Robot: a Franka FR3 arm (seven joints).
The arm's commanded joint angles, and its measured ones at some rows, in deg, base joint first. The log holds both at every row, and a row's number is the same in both.
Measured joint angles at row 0: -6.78, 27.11, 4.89, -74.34, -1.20, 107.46, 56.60
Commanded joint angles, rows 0 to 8: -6.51, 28.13, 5.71, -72.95, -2.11, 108.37, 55.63; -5.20, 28.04, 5.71, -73.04, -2.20, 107.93, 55.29; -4.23, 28.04, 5.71, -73.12, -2.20, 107.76, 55.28; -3.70, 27.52, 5.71, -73.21, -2.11, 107.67, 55.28; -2.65, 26.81, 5.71, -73.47, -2.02, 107.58, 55.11; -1.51, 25.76, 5.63, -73.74, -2.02, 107.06, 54.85; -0.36, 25.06, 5.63, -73.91, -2.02, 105.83, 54.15; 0.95, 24.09, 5.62, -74.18, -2.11, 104.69, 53.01; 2.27, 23.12, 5.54, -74.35, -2.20, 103.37, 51.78
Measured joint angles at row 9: -0.68, 26.26, 5.69, -73.68, -1.27, 106.86, 55.29
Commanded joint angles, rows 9 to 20: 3.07, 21.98, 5.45, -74.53, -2.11, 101.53, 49.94; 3.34, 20.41, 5.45, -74.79, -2.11, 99.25, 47.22; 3.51, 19.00, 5.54, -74.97, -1.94, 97.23, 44.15; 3.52, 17.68, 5.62, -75.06, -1.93, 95.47, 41.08; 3.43, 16.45, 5.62, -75.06, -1.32, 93.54, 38.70; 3.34, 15.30, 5.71, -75.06, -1.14, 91.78, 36.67; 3.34, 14.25, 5.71, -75.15, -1.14, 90.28, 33.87; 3.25, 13.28, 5.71, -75.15, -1.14, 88.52, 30.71; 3.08, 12.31, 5.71, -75.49, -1.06, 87.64, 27.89; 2.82, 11.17, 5.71, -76.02, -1.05, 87.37, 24.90; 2.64, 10.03, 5.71, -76.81, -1.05, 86.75, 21.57; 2.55, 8.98, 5.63, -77.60, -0.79, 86.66, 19.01
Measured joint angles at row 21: 3.75, 12.95, 5.40, -73.78, -1.39, 87.39, 28.19
